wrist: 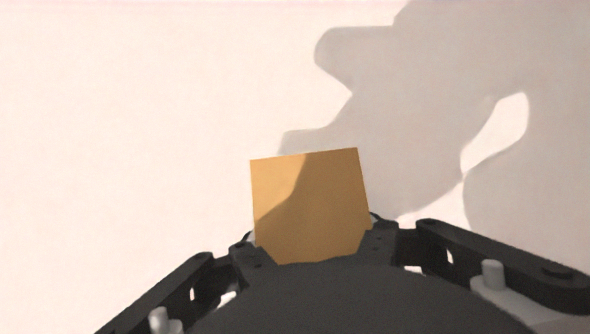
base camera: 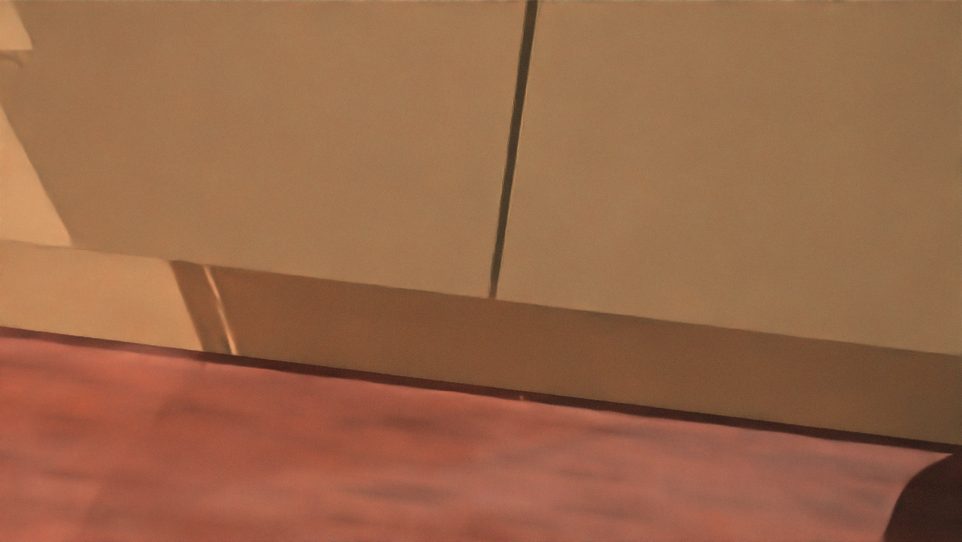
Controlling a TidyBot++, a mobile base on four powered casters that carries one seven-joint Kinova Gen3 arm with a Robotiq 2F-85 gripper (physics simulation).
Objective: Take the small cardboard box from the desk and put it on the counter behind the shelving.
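Places are measured from the arm's base along level axes (x left, y back, z up), in centimetres.
Where they show: gripper, fingertip midpoint: [wrist: 311, 228].
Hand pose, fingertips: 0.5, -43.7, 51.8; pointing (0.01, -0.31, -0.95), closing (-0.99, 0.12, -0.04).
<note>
After its pixels a point has its place, as x, y, z.
The small cardboard box [wrist: 312, 205] {-0.1, -44.9, 56.5} is orange-brown and shows at the lower middle of the wrist view, between the two black fingers. My gripper [wrist: 311, 228] {0.5, -43.7, 51.9} is shut on it, with a finger against each side. Beneath the box is a pale, flat surface [wrist: 125, 125] {13.9, -56.4, 51.3}, which looks like the counter top. The shadow of the arm and gripper falls on it at the right. Whether the box touches this surface I cannot tell. The box's lower end is hidden by the gripper's body.
In the base camera view, a tan cabinet front [base camera: 302, 148] {7.5, -33.0, -16.3} with a dark vertical gap [base camera: 512, 148] {-2.3, -33.7, -16.0} stands close ahead. Its recessed base [base camera: 572, 356] {-9.6, -36.9, -34.7} meets the reddish wooden floor [base camera: 403, 471] {2.8, -29.9, -39.7}. A dark shadow lies at the lower right. The shelving does not show in these views.
</note>
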